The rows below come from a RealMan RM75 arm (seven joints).
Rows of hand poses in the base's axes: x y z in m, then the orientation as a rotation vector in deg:
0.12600, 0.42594, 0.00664, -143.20, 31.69, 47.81
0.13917, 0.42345, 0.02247, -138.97, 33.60, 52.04
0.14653, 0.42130, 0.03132, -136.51, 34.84, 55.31
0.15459, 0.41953, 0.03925, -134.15, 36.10, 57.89
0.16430, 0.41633, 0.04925, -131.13, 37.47, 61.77
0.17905, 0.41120, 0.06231, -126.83, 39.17, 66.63
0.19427, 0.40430, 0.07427, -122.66, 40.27, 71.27
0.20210, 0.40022, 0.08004, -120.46, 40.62, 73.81
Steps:
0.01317, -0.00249, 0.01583, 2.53, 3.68, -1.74
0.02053, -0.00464, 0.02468, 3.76, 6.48, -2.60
0.02859, -0.00641, 0.03261, 4.91, 8.82, -3.60
0.03830, -0.00961, 0.04261, 6.30, 12.23, -4.54
0.05305, -0.01474, 0.05567, 8.31, 16.66, -5.86
0.06827, -0.02164, 0.06763, 10.32, 20.89, -6.77
0.07610, -0.02572, 0.07340, 11.38, 23.18, -7.05

